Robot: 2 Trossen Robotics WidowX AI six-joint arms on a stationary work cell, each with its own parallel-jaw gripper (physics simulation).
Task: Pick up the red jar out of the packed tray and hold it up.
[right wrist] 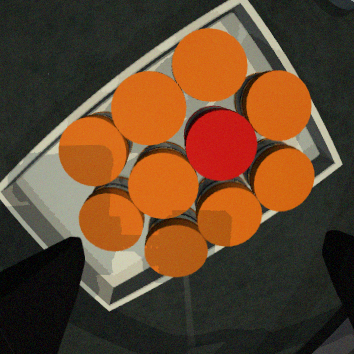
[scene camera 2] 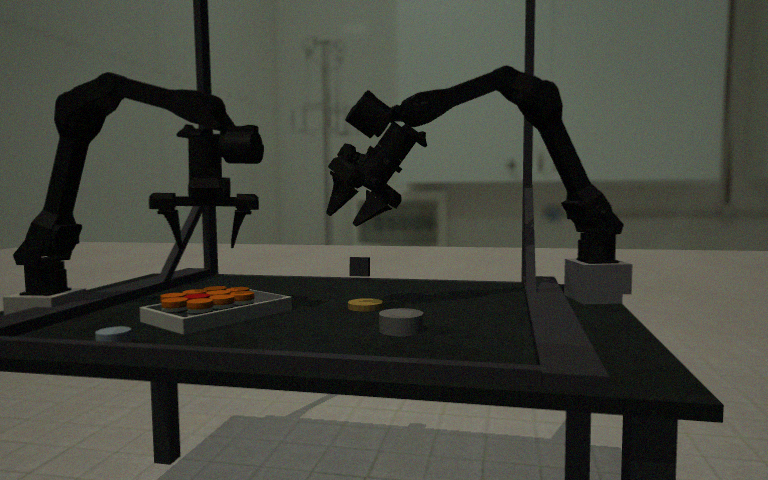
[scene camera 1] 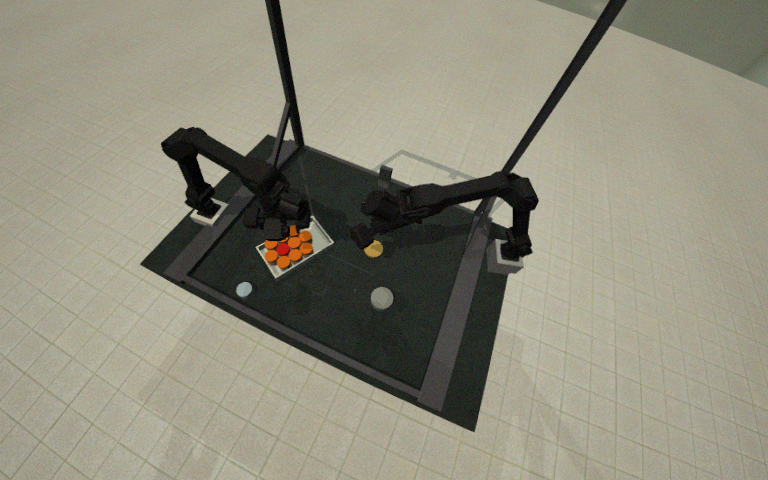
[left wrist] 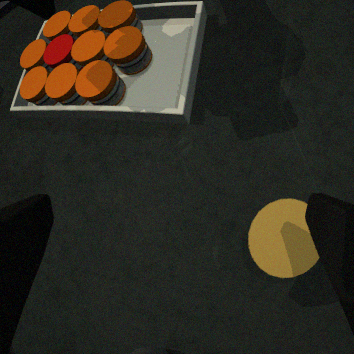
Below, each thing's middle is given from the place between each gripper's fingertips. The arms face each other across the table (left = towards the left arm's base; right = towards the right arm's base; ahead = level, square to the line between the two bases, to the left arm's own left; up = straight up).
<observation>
Right now my right hand is 11 cm above the red jar (right wrist: 220, 144), 2 cm to the left of it and 2 cm short of it. Also, from my right hand: grey cylinder (scene camera 2: 401, 322): 35 cm to the left, 13 cm ahead, 12 cm below; yellow disc (left wrist: 279, 241): 29 cm to the left, 13 cm below, 6 cm behind; white tray (right wrist: 58, 197): 14 cm below, 2 cm to the left, 1 cm behind.
I see my left gripper 17 cm above the yellow disc, 4 cm to the right of it and 4 cm past it. The rest, counted from my left hand: grey cylinder: 16 cm below, 15 cm ahead, 10 cm to the left; red jar: 27 cm to the right, 15 cm below, 4 cm ahead; white tray: 23 cm to the right, 19 cm below, 1 cm ahead.
</observation>
